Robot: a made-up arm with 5 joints.
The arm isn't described. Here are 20 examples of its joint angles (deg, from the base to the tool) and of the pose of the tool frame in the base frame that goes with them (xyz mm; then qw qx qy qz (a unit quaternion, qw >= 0)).
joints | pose
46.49 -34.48 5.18 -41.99 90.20 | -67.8 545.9 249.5 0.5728 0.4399 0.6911 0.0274
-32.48 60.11 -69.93 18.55 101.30 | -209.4 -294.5 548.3 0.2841 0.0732 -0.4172 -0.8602
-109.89 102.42 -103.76 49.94 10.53 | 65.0 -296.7 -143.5 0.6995 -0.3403 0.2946 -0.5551
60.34 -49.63 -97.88 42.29 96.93 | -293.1 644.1 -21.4 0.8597 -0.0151 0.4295 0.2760
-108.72 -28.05 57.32 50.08 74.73 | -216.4 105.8 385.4 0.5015 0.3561 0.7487 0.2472
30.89 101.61 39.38 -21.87 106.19 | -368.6 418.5 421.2 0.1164 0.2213 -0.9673 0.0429
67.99 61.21 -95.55 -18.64 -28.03 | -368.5 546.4 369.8 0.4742 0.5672 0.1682 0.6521
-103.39 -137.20 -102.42 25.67 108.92 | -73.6 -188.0 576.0 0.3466 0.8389 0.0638 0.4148
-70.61 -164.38 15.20 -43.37 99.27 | 10.4 -265.2 380.1 0.1064 0.9910 0.0288 -0.0766
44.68 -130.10 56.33 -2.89 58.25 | 26.9 109.3 337.0 0.5204 0.4183 -0.3326 -0.6660
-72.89 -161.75 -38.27 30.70 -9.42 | 155.7 -138.8 126.2 0.8077 0.0372 0.2000 -0.5534
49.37 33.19 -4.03 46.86 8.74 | -313.1 367.5 -40.6 0.7385 -0.5091 0.3372 0.2859
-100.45 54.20 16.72 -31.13 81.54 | -175.1 -388.7 232.7 0.1680 0.1893 -0.2881 -0.9236
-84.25 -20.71 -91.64 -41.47 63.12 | -234.2 -293.6 213.2 0.2550 -0.0974 0.3496 -0.8963
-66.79 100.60 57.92 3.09 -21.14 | -311.6 31.4 108.8 0.3492 -0.0816 -0.4084 0.8394
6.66 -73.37 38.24 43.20 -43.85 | -129.7 20.5 191.3 0.5762 -0.6667 0.2803 -0.3807
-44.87 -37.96 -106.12 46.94 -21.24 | -290.5 147.3 692.6 0.6440 0.4471 -0.6021 0.1512
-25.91 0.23 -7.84 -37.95 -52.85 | -328.4 401.4 437.9 0.7047 0.3538 -0.2136 0.5766
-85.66 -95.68 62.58 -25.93 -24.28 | -94.0 155.1 180.5 0.7232 0.4045 0.5499 -0.1048
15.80 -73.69 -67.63 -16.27 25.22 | -167.6 550.3 250.3 0.8788 0.0201 -0.0002 0.4768
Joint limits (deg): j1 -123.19..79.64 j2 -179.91..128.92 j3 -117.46..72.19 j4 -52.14..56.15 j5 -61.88..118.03
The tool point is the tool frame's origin. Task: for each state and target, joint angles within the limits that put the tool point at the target. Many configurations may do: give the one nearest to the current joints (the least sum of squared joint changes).
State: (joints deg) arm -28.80 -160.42 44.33 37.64 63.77
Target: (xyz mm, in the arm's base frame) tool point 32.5 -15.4 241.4
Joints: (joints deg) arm -4.78 -136.65 50.34 17.84 54.29
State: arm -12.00 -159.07 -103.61 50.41 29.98
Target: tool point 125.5 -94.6 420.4
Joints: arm -19.77 -162.20 -60.65 56.15 13.63
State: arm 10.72 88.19 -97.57 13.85 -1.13
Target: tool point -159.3 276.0 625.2
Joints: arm 47.59 111.36 -111.99 16.04 -12.07
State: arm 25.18 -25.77 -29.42 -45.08 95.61
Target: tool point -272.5 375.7 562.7
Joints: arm 9.94 -20.92 -36.05 -32.44 98.80
